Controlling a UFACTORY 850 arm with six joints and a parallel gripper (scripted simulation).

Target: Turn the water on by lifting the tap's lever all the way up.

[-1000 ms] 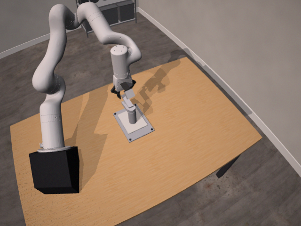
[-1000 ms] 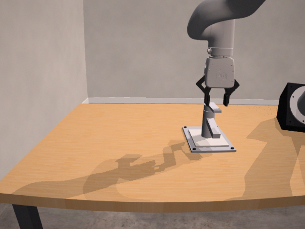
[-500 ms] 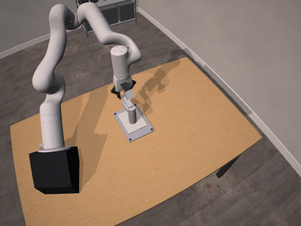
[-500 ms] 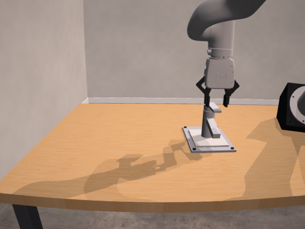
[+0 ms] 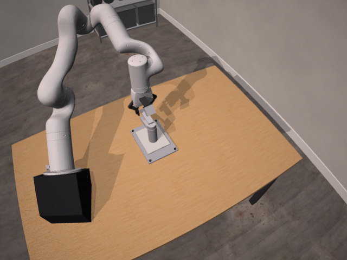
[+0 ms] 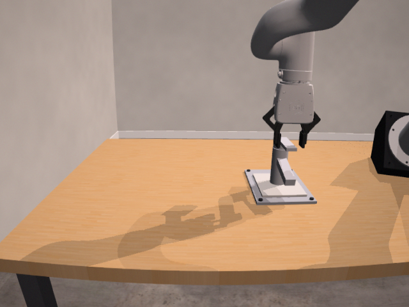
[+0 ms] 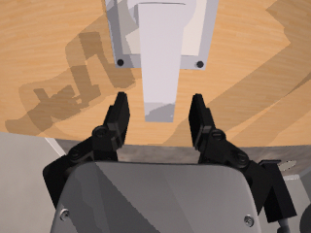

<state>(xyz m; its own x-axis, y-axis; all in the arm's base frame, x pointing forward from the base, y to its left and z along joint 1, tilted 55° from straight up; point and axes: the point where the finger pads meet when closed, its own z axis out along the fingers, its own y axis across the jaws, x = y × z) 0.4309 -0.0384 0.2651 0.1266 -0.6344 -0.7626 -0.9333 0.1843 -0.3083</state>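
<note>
The tap lever lies 1 cm ahead of my hand, 6 cm to the right of it and 3 cm below it.
</note>
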